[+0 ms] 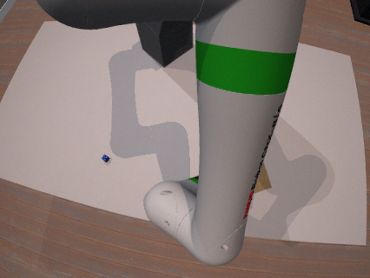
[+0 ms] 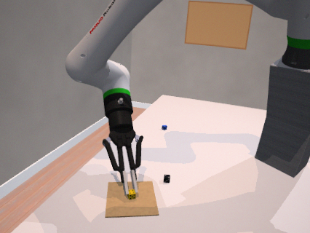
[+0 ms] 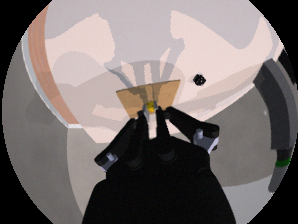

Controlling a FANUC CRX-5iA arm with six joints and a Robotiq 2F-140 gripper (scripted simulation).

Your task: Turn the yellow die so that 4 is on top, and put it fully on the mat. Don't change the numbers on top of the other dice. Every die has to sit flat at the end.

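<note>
Now: hand 2 cm past the yellow die, 2 cm to the right of it and 2 cm above it. From my hand the other things lie so: black die: 8 cm behind, 10 cm to the right, 3 cm below; then blue die: 5 cm ahead, 50 cm to the right, 3 cm below; then brown mat: 2 cm behind, 2 cm to the left, 4 cm below.
</note>
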